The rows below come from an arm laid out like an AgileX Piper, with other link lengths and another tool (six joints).
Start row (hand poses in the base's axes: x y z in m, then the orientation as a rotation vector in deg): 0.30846, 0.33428, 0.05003, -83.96, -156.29, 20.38
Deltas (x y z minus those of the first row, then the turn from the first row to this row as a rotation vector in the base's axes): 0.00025, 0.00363, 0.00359, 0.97, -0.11, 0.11; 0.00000, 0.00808, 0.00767, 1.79, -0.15, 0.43; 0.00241, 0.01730, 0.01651, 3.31, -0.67, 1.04; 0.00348, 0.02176, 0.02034, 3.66, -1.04, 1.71; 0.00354, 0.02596, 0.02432, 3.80, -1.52, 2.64; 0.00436, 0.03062, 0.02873, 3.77, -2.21, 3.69; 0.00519, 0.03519, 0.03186, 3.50, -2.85, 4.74; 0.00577, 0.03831, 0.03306, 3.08, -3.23, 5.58; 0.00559, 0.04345, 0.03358, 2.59, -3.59, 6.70; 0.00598, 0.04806, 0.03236, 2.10, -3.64, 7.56
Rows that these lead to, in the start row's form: 0.30871, 0.33791, 0.05362, -83.65, -156.24, 18.94; 0.30846, 0.34236, 0.05770, -83.05, -156.34, 17.77; 0.31087, 0.35158, 0.06654, -82.17, -156.85, 15.31; 0.31194, 0.35604, 0.07037, -81.41, -157.58, 14.60; 0.31200, 0.36024, 0.07435, -80.41, -158.65, 14.11; 0.31282, 0.36490, 0.07876, -79.40, -160.02, 13.71; 0.31365, 0.36947, 0.08189, -78.40, -161.42, 13.68; 0.31423, 0.37259, 0.08309, 77.05, 161.41, -13.95; 0.31405, 0.37773, 0.08361, 75.27, 161.47, -14.31; 0.31444, 0.38234, 0.08239, 73.94, 161.62, -14.92
